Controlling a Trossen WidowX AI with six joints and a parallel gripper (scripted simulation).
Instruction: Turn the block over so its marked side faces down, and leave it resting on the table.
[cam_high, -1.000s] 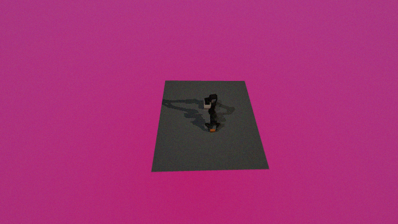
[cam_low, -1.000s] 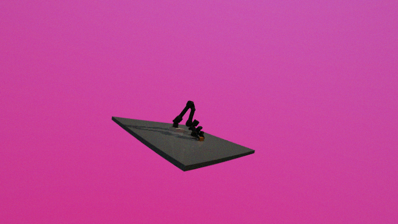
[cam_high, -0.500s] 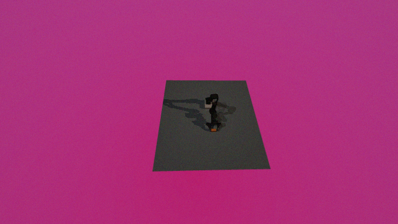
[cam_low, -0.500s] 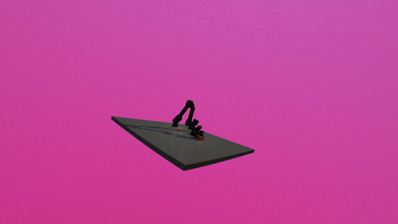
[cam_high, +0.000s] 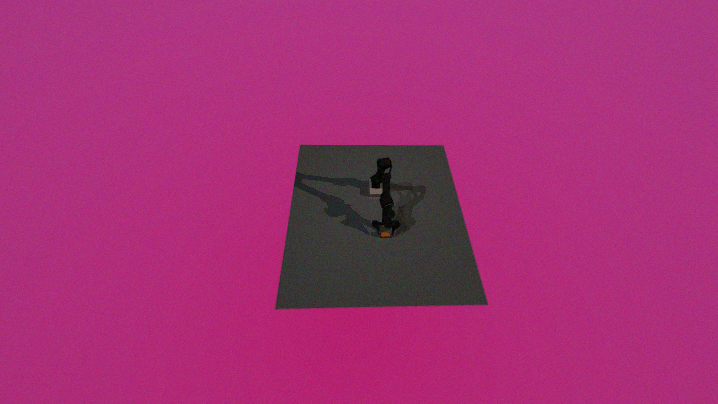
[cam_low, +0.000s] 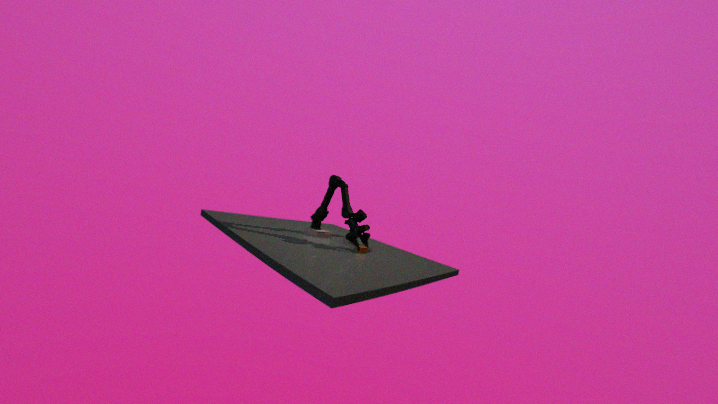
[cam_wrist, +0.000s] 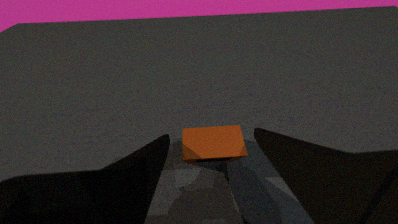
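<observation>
The orange block lies 2 cm below my gripper tip and 1 cm behind it.
</observation>
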